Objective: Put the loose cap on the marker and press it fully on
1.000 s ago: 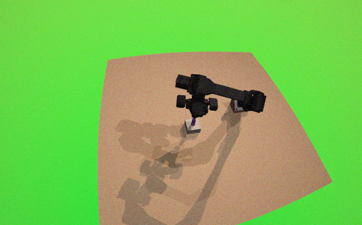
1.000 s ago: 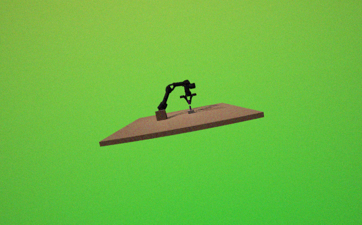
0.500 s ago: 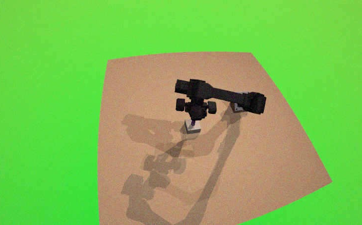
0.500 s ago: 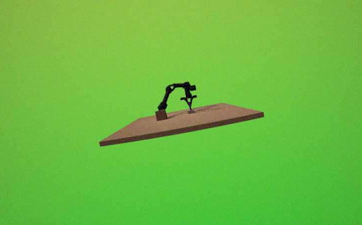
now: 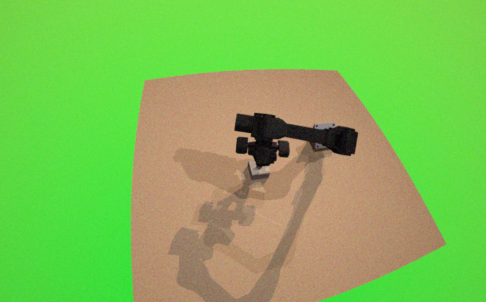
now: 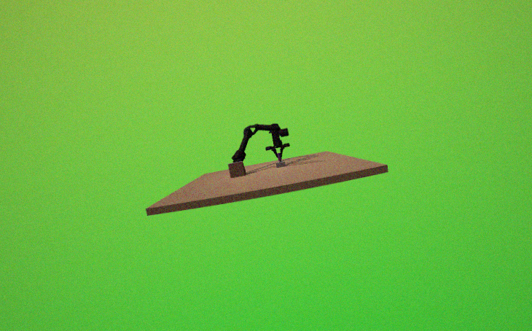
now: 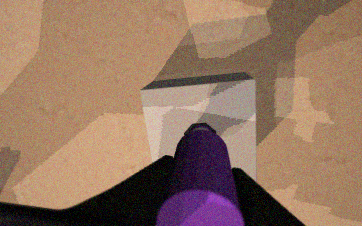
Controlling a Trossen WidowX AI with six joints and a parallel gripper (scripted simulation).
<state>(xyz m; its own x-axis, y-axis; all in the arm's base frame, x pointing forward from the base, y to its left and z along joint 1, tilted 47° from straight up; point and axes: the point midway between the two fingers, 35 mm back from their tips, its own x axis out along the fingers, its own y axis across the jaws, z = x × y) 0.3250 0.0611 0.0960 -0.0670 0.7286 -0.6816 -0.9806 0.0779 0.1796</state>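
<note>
The purple marker cap is 10 mm above my gripper tip.
</note>
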